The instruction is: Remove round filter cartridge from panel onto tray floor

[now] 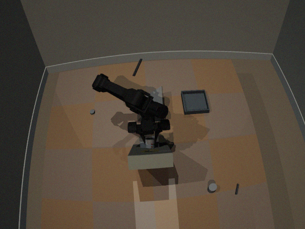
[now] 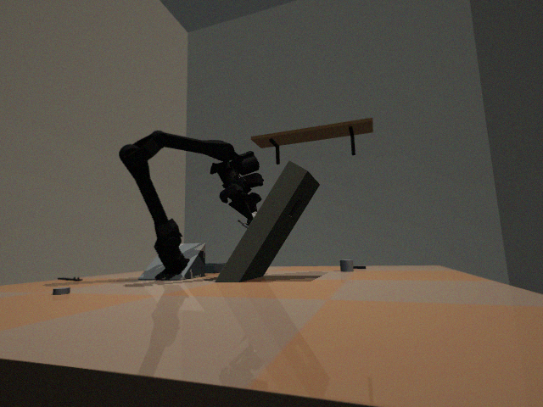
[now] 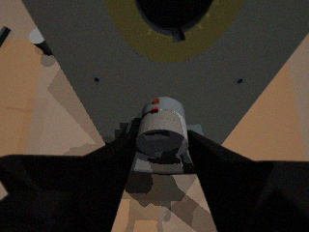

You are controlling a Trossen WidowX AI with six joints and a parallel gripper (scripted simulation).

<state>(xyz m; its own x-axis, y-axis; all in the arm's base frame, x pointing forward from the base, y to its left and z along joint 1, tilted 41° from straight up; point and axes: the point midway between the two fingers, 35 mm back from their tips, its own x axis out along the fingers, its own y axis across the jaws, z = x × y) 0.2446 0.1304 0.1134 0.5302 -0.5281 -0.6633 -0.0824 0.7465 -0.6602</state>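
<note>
Right now the service panel is 50 mm ahead of my gripper tip and 20 mm below it. From my gripper tip the other things lie so: dark tray 350 mm behind, 250 mm to the left, 160 mm below; round filter cartridge right at my gripper tip.
</note>
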